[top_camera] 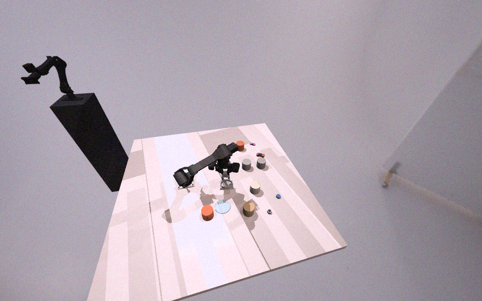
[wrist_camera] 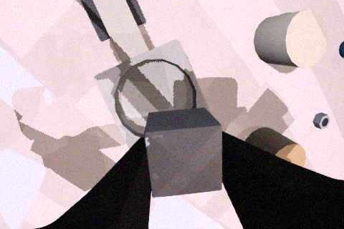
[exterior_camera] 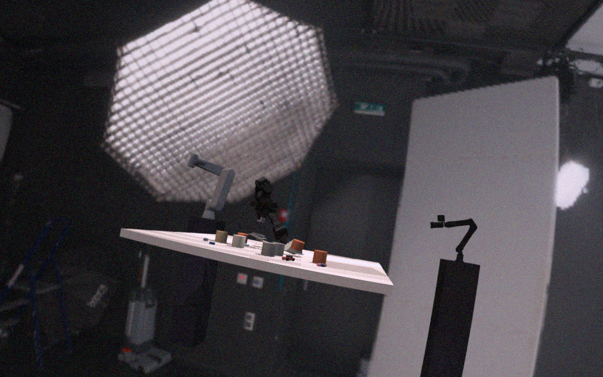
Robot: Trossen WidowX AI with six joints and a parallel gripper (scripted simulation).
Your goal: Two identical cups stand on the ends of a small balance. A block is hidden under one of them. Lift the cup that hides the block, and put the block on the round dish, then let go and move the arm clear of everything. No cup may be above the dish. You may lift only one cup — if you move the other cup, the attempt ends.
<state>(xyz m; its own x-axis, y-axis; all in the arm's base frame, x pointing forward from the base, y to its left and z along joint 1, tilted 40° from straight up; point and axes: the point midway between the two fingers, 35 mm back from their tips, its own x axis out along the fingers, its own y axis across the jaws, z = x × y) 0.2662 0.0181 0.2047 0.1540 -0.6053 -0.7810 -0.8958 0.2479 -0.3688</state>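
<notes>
Now: the pale blue round dish 17 cm below my gripper tip, 12 cm to the right of it and 5 cm behind it. Also, from my gripper tip: balance beam (13 cm below, 12 cm to the left, 1 cm ahead); beige cylinder (20 cm ahead, 13 cm below, 2 cm to the right); dark nut (23 cm ahead, 22 cm to the right, 16 cm below).
</notes>
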